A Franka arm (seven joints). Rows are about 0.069 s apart.
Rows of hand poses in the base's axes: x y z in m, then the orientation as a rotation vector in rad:
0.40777 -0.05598 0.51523 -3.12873 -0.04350 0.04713
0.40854 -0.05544 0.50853 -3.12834 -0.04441 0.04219
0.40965 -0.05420 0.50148 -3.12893 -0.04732 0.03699
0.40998 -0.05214 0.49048 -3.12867 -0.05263 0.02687
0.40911 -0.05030 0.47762 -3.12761 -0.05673 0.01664
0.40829 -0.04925 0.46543 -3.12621 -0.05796 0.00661
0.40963 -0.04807 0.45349 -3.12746 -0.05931 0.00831
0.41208 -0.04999 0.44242 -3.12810 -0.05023 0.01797
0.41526 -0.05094 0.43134 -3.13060 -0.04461 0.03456
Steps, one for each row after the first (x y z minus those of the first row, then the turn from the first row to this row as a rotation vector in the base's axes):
0.00077 0.00054 -0.00670 0.00050 -0.00315 0.00056
0.00188 0.00178 -0.01375 0.00001 -0.00650 0.00240
0.00221 0.00384 -0.02475 0.00043 -0.01298 0.00575
0.00134 0.00568 -0.03761 0.00162 -0.01951 0.00833
0.00052 0.00673 -0.04980 0.00313 -0.02591 0.00907
0.00186 0.00791 -0.06174 0.00185 -0.02485 0.00995
0.00431 0.00599 -0.07281 0.00116 -0.01865 0.00418
0.00749 0.00504 -0.08389 -0.00160 -0.00807 0.00067

